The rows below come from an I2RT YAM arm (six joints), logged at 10 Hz.
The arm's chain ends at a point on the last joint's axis. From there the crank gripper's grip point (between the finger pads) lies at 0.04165 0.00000 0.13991 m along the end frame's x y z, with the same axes.
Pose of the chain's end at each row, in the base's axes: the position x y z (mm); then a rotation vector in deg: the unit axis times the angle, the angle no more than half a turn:
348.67, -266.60, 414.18, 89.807, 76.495, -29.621
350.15, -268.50, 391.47, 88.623, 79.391, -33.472
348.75, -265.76, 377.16, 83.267, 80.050, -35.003
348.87, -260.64, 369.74, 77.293, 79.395, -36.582
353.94, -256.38, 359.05, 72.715, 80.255, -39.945
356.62, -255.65, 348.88, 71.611, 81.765, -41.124
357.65, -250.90, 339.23, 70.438, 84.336, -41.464
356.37, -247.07, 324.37, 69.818, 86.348, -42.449
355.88, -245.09, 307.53, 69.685, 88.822, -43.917
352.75, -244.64, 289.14, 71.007, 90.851, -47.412
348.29, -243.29, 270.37, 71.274, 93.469, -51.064
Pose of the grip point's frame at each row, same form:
398.01, -366.38, 319.73, 89.807, 76.495, -29.621
393.01, -369.46, 295.14, 88.623, 79.391, -33.472
394.95, -371.01, 287.18, 83.267, 80.050, -35.003
399.60, -371.15, 288.98, 77.293, 79.395, -36.582
403.94, -371.04, 283.79, 72.715, 80.255, -39.945
405.36, -370.41, 272.96, 71.611, 81.765, -41.124
406.22, -364.03, 260.80, 70.438, 84.336, -41.464
403.03, -359.51, 243.81, 69.818, 86.348, -42.449
398.80, -356.68, 223.77, 69.685, 88.822, -43.917
386.55, -356.91, 202.17, 71.007, 90.851, -47.412
373.48, -355.97, 181.05, 71.274, 93.469, -51.064

